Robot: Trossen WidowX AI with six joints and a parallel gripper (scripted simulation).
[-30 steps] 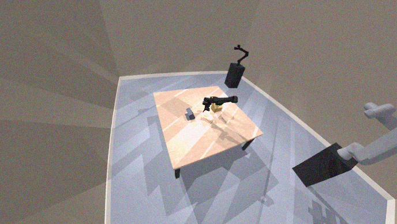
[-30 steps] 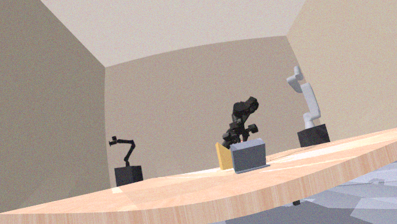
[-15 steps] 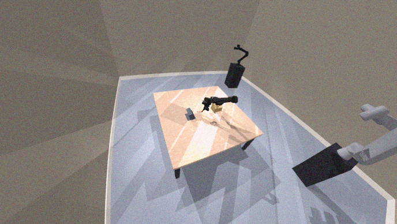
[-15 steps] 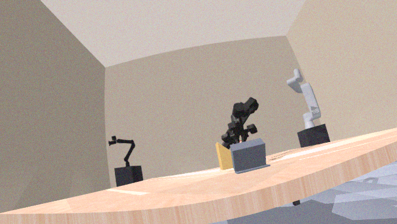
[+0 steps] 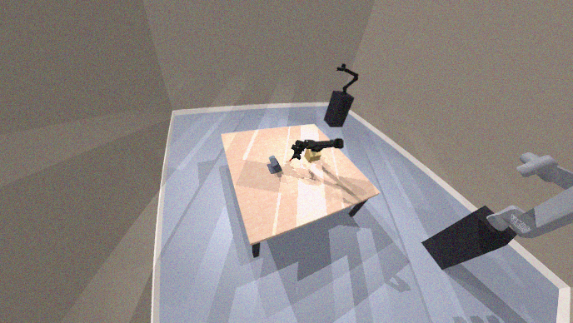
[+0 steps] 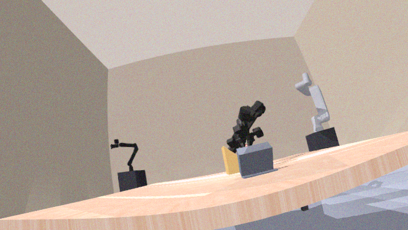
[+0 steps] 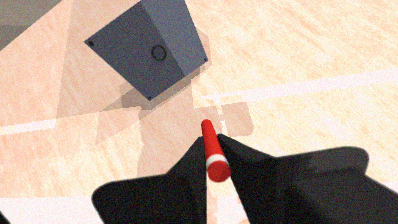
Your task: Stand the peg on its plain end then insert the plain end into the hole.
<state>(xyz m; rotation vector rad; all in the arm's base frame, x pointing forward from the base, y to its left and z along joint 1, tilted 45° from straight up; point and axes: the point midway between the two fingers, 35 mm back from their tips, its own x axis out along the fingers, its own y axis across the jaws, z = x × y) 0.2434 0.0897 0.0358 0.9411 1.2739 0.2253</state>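
Now: gripper tip 17 cm short of the sloped panel, 1 cm to the right of it and 5 cm above it. The rest, counted from my gripper tip: red peg 1 cm behind, 1 cm above.
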